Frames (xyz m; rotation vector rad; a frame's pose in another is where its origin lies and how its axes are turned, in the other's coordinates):
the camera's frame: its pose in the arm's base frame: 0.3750 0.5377 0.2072 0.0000 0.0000 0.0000
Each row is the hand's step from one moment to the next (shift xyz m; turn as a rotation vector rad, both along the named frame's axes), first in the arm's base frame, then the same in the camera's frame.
Working: the arm's base frame: its pose in the camera's frame: -0.3750 -0.5377 -0.2072 0.0000 0.0000 0.0000

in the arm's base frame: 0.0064 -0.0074 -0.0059 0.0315 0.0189 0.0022
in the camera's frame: 0.0064 -0.0074 -0.0059 0.0315 0.0189 0.0022
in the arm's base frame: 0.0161 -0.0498 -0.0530 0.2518 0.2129 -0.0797
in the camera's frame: 0.0161 -0.0498 -0.0530 0.2518 0.2129 -0.0797
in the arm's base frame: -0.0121 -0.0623 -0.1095 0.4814 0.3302 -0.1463
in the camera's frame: -0.0121 -0.0623 -0.1095 0.4814 0.3302 -0.1463
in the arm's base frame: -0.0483 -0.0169 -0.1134 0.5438 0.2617 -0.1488
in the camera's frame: -0.0483 -0.0169 -0.1134 0.5438 0.2617 -0.1488
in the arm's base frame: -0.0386 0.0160 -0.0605 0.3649 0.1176 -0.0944
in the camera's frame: -0.0386 0.0160 -0.0605 0.3649 0.1176 -0.0944
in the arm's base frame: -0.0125 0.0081 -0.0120 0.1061 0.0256 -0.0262
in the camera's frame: -0.0125 0.0081 -0.0120 0.1061 0.0256 -0.0262
